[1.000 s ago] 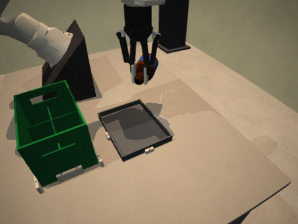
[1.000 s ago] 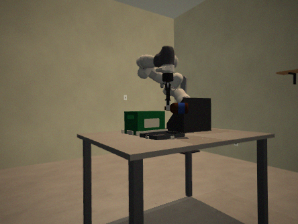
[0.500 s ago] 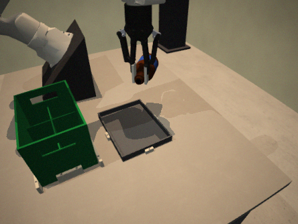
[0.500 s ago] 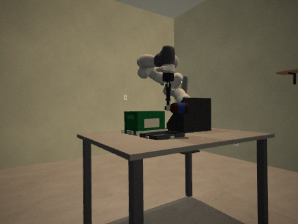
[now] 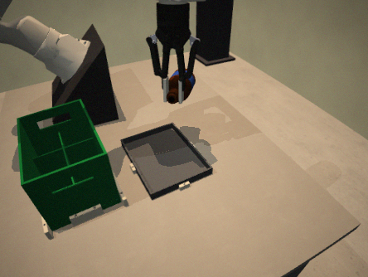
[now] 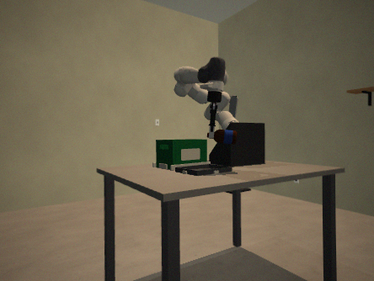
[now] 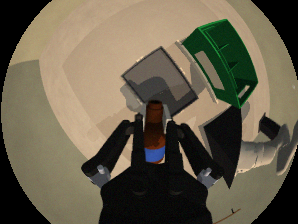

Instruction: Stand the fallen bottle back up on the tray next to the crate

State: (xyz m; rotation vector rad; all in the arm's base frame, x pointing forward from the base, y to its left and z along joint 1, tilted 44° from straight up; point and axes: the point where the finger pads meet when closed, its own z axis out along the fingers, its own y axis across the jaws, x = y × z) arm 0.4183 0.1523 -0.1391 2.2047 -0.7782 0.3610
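Now: hand 4 cm past the bottle, 3 cm to the right of it and 2 cm above it. Round my hand: green crate 2 cm behind, 31 cm to the right, 13 cm below; dark tray 2 cm ahead, 5 cm to the right, 20 cm below.
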